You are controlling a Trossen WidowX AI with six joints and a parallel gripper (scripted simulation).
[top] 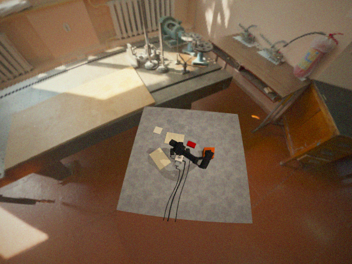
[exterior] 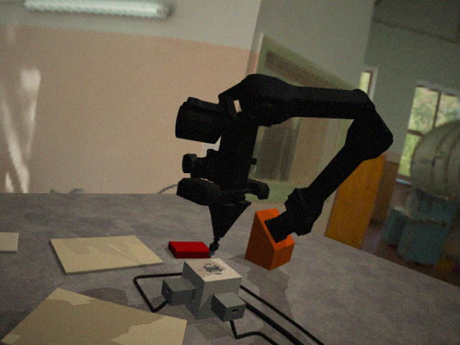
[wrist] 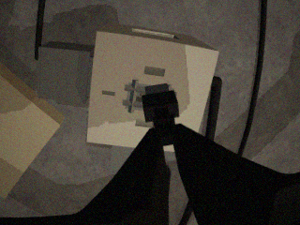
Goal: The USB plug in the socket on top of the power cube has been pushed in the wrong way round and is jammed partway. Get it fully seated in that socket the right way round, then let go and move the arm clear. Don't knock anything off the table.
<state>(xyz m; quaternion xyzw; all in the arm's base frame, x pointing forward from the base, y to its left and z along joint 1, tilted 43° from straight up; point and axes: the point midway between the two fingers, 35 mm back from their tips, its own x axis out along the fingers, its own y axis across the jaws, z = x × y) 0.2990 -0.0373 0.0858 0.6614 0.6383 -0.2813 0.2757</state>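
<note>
The black USB plug is 2 cm below my gripper tip. From my gripper tip the other things lie so: flat red block: 17 cm to the right, 14 cm behind, 12 cm below.
</note>
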